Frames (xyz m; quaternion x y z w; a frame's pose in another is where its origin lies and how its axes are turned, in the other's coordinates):
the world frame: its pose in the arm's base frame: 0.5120 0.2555 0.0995 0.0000 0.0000 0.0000 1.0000
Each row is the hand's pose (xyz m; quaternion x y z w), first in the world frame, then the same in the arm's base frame.
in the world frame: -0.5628 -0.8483 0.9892 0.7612 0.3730 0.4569 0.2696
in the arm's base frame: -0.0508 -0.5928 1.0887 0.7612 0.3730 0.4569 0.2696
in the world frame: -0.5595 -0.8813 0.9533 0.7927 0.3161 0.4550 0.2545
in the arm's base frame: -0.0475 -0.6258 1.0528 0.7927 0.3161 0.4550 0.2545
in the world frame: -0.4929 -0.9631 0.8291 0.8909 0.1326 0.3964 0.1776
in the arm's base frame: 0.0191 -0.7076 0.9286 0.8909 0.1326 0.3964 0.1776
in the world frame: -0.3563 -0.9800 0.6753 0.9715 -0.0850 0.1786 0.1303
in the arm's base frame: 0.1557 -0.7245 0.7748 0.9715 -0.0850 0.1786 0.1303
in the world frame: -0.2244 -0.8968 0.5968 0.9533 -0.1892 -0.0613 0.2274
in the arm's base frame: 0.2876 -0.6413 0.6963 0.9533 -0.1892 -0.0613 0.2274
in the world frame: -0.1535 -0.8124 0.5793 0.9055 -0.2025 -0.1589 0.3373
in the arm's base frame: 0.3585 -0.5569 0.6788 0.9055 -0.2025 -0.1589 0.3373
